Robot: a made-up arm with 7 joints. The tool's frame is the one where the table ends. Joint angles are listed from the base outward.
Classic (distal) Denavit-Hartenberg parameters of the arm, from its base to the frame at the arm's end. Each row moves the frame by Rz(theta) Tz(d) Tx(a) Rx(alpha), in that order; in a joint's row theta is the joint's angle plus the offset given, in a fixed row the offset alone. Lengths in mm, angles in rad.
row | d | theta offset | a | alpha
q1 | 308.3 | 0 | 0 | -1.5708
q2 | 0 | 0 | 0 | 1.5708
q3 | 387.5 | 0 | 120.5 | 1.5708
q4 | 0 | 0 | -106.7 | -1.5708
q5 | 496.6 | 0 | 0 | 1.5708
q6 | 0 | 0 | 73.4 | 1.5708
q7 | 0 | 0 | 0 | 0
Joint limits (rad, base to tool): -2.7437..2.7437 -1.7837..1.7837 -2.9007..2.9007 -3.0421..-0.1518 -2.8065..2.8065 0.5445..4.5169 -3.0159..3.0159
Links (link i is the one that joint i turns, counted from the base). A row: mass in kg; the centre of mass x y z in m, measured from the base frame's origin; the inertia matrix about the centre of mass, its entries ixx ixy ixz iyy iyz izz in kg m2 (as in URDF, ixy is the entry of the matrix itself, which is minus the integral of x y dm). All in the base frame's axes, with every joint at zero. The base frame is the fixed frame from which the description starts. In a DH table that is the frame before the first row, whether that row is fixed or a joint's. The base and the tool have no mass.
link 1: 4.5; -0.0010 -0.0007 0.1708; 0.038 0 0 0.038 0 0.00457
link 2: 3.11; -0.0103 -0.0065 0.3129; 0.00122 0 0 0.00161 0 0.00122
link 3: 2.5; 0.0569 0.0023 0.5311; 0.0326 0 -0.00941 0.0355 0 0.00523
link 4: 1.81; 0.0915 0.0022 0.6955; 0.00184 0 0 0.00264 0 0.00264
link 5: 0.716; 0.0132 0.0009 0.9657; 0.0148 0 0 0.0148 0 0.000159
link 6: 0.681; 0.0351 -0.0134 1.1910; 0.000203 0 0 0.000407 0 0.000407
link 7: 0.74; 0.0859 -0.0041 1.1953; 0.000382 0 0 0.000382 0 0.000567
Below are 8 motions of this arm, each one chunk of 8 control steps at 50 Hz.
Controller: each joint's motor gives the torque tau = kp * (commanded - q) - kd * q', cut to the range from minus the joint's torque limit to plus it. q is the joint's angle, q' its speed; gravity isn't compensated. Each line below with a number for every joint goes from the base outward.
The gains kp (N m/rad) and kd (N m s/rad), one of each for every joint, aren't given. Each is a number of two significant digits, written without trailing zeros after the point. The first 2 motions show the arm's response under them.
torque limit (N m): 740 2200 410 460 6.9 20 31
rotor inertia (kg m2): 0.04 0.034 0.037 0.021 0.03 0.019 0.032
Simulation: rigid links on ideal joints. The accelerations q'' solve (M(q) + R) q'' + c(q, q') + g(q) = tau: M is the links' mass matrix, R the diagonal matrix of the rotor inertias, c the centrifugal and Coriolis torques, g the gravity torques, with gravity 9.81 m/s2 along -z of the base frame. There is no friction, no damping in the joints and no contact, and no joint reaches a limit. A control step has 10 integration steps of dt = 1/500 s. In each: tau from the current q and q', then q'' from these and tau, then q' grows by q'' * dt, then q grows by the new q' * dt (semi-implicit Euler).
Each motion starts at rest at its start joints. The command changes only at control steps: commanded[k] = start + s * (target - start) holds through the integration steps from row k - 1 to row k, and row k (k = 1, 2, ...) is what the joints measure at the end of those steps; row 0 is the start. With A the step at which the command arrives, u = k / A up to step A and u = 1 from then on. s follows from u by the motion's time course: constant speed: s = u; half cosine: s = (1 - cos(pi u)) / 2; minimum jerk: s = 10 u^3 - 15 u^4 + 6 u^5; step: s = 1 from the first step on.
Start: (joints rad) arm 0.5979 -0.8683 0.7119 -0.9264 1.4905 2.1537 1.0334
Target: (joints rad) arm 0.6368 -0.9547 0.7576 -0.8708 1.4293 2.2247 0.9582
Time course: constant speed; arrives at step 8
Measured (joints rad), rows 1 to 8:
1: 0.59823 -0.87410 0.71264 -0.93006 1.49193 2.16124 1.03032
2: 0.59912 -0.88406 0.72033 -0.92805 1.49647 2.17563 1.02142
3: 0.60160 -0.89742 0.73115 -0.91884 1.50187 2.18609 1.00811
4: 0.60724 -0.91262 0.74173 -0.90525 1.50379 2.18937 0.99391
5: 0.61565 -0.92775 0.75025 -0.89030 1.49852 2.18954 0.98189
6: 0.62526 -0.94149 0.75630 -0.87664 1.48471 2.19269 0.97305
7: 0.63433 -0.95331 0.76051 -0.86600 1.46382 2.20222 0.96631
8: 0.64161 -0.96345 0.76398 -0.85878 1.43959 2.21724 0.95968
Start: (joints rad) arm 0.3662 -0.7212 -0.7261 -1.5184 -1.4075 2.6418 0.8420
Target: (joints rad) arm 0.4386 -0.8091 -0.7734 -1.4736 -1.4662 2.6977 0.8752
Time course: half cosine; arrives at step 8
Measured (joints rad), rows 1 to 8:
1: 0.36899 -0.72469 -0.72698 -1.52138 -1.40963 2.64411 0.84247
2: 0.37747 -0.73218 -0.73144 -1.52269 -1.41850 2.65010 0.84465
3: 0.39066 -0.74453 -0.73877 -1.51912 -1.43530 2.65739 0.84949
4: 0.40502 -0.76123 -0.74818 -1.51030 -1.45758 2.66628 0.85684
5: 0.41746 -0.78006 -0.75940 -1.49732 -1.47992 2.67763 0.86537
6: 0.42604 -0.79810 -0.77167 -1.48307 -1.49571 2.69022 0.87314
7: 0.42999 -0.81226 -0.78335 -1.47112 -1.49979 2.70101 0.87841
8: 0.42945 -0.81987 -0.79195 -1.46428 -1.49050 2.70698 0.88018
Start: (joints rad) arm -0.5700 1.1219 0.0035 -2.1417 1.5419 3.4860 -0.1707
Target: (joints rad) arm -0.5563 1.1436 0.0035 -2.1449 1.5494 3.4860 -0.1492
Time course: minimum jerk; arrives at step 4
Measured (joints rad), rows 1 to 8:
1: -0.56944 1.12642 0.00313 -2.13904 1.54089 3.48532 -0.16998
2: -0.56677 1.13545 0.00176 -2.13770 1.53642 3.48168 -0.16592
3: -0.56239 1.14570 0.00090 -2.14140 1.52982 3.47552 -0.15714
4: -0.55856 1.15234 0.00259 -2.14986 1.52608 3.46651 -0.14711
5: -0.55580 1.15413 0.00529 -2.15647 1.53092 3.45898 -0.14108
6: -0.55396 1.15323 0.00686 -2.15568 1.54397 3.45774 -0.14107
7: -0.55324 1.15118 0.00695 -2.14951 1.55805 3.46254 -0.14526
8: -0.55362 1.14896 0.00608 -2.14343 1.56559 3.46999 -0.15010

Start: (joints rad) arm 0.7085 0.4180 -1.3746 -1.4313 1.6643 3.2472 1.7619
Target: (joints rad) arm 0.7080 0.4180 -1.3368 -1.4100 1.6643 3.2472 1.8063
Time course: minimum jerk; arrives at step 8
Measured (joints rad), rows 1 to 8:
1: 0.70779 0.41913 -1.37336 -1.43377 1.66514 3.24851 1.76210
2: 0.70637 0.42023 -1.36877 -1.43793 1.66972 3.24966 1.76349
3: 0.70471 0.42090 -1.36169 -1.43886 1.68026 3.24885 1.76798
4: 0.70379 0.42109 -1.35326 -1.43471 1.69496 3.24662 1.77702
5: 0.70446 0.42101 -1.34461 -1.42723 1.70894 3.24482 1.78989
6: 0.70681 0.42113 -1.33688 -1.41980 1.71738 3.24490 1.80340
7: 0.71018 0.42171 -1.33110 -1.41526 1.71826 3.24686 1.81317
8: 0.71325 0.42258 -1.32776 -1.41439 1.71292 3.24954 1.81614

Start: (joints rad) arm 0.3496 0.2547 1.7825 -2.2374 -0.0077 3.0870 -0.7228
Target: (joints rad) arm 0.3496 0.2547 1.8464 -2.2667 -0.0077 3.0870 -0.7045
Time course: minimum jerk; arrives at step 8
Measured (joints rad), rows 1 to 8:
1: 0.34967 0.25504 1.78198 -2.24097 -0.00742 3.08564 -0.72272
2: 0.34804 0.25552 1.78373 -2.24866 -0.00462 3.08186 -0.72197
3: 0.34537 0.25612 1.79024 -2.25685 0.00327 3.07735 -0.71964
4: 0.34332 0.25652 1.80212 -2.26365 0.01598 3.07447 -0.71533
5: 0.34349 0.25631 1.81762 -2.26898 0.02973 3.07438 -0.70967
6: 0.34655 0.25539 1.83339 -2.27335 0.03875 3.07608 -0.70417
7: 0.35166 0.25402 1.84573 -2.27677 0.03802 3.07741 -0.70056
8: 0.35667 0.25278 1.85247 -2.27876 0.02595 3.07682 -0.69983

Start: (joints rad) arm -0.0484 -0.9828 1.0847 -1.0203 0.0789 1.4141 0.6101
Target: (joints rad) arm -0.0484 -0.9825 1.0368 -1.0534 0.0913 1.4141 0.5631
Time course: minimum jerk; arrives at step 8
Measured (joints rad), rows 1 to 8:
1: -0.04840 -0.98484 1.08543 -1.02199 0.07901 1.41273 0.60993
2: -0.04829 -0.98799 1.08750 -1.02472 0.07987 1.40984 0.60845
3: -0.04764 -0.99129 1.08585 -1.02919 0.08226 1.40806 0.60359
4: -0.04635 -0.99308 1.07834 -1.03533 0.08622 1.40842 0.59397
5: -0.04517 -0.99242 1.06594 -1.04211 0.09095 1.41014 0.58046
6: -0.04497 -0.98960 1.05203 -1.04843 0.09516 1.41168 0.56642
7: -0.04623 -0.98592 1.04092 -1.05348 0.09773 1.41152 0.55623
8: -0.04871 -0.98309 1.03555 -1.05692 0.09827 1.40899 0.55289

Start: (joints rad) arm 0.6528 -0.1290 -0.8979 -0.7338 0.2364 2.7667 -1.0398
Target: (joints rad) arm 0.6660 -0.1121 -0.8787 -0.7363 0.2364 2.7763 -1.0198
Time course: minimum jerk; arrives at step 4
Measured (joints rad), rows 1 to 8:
1: 0.65292 -0.12839 -0.89784 -0.73450 0.23789 2.77091 -1.03908
2: 0.65418 -0.12540 -0.89501 -0.73461 0.24450 2.77971 -1.03522
3: 0.65819 -0.11934 -0.88766 -0.73388 0.25536 2.78945 -1.02695
4: 0.66406 -0.11247 -0.87912 -0.73567 0.26261 2.79529 -1.01748
5: 0.66880 -0.10740 -0.87405 -0.74118 0.26074 2.79335 -1.01169
6: 0.67081 -0.10518 -0.87333 -0.74719 0.25208 2.78453 -1.01153
7: 0.67046 -0.10558 -0.87511 -0.74963 0.24258 2.77417 -1.01545
8: 0.66889 -0.10770 -0.87739 -0.74714 0.23649 2.76855 -1.02022

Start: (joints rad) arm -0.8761 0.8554 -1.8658 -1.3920 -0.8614 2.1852 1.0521
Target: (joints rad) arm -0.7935 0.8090 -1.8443 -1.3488 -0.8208 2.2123 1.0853
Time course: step
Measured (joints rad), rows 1 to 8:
1: -0.84746 0.81483 -1.83334 -1.39223 -0.86163 2.17250 1.06254
2: -0.82124 0.80758 -1.83970 -1.37802 -0.86861 2.17709 1.08327
3: -0.80264 0.80916 -1.84626 -1.34998 -0.86819 2.19096 1.09954
4: -0.78530 0.81169 -1.84509 -1.33138 -0.85450 2.21327 1.10335
5: -0.77277 0.81531 -1.83795 -1.32709 -0.83324 2.23854 1.09615
6: -0.76834 0.81879 -1.82853 -1.33193 -0.81503 2.25726 1.08519
7: -0.77106 0.82064 -1.82184 -1.34060 -0.80811 2.26271 1.07769
8: -0.77816 0.82006 -1.82095 -1.34926 -0.81425 2.25439 1.07688

